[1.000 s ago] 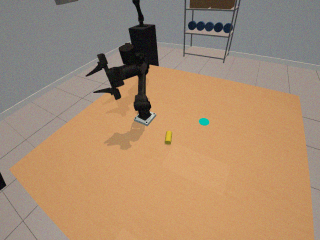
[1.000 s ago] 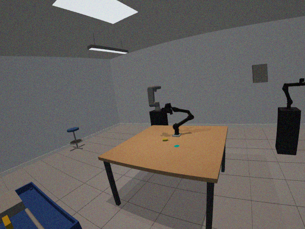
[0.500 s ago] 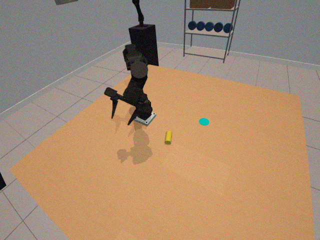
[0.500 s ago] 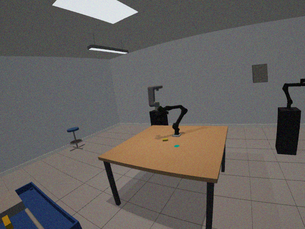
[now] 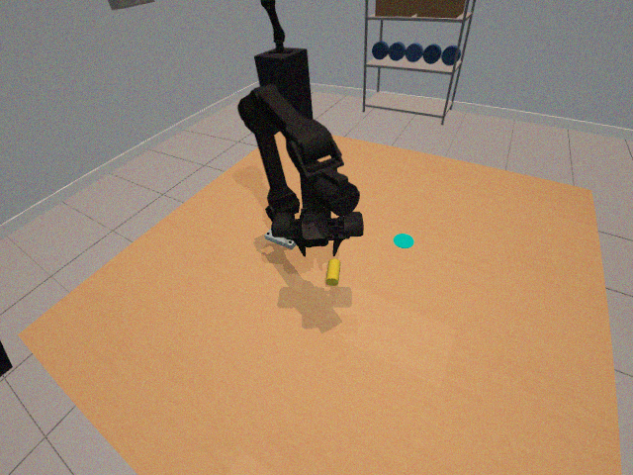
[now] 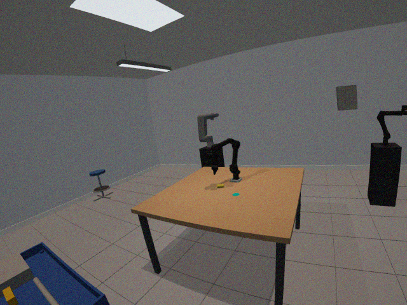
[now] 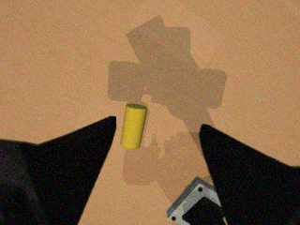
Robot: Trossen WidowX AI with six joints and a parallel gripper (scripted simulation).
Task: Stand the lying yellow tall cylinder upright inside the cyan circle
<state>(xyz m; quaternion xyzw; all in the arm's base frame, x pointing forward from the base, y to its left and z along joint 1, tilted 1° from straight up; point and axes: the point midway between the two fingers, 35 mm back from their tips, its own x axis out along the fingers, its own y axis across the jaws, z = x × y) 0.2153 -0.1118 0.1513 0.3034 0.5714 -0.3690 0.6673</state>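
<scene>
The yellow tall cylinder lies 12 cm below my gripper tip and 5 cm to the left of it. Also, from my gripper tip: cyan circle: 27 cm to the left, 14 cm below, 10 cm ahead.
</scene>
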